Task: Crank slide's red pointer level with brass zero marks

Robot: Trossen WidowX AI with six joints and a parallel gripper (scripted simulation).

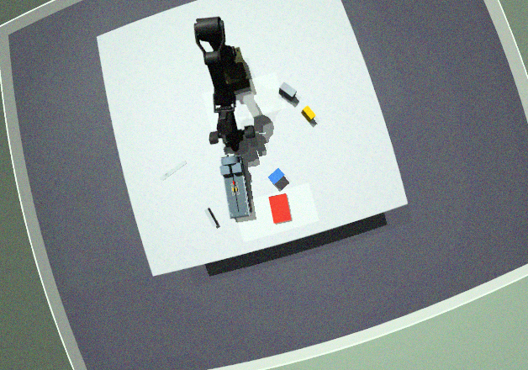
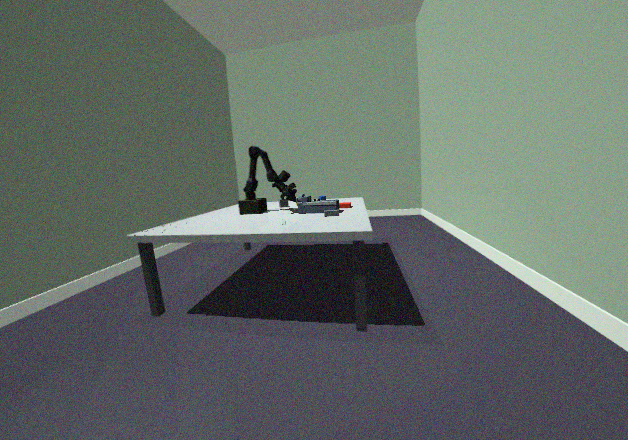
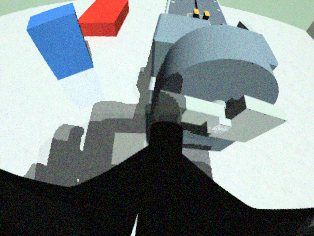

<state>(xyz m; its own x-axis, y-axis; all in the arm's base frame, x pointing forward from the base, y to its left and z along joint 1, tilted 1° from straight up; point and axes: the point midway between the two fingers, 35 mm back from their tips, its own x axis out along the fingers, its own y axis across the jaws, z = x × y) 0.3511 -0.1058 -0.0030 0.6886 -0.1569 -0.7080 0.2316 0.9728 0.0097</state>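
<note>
The red pointer lies 130 mm ahead of my gripper tip, 60 mm to the right of it and 10 mm above it. From my gripper tip the other things lie so: flat red block: 310 mm ahead, 80 mm to the left, 50 mm below; blue block: 170 mm ahead, 120 mm to the left, 20 mm below; crank handle: 30 mm above, 20 mm behind.
</note>
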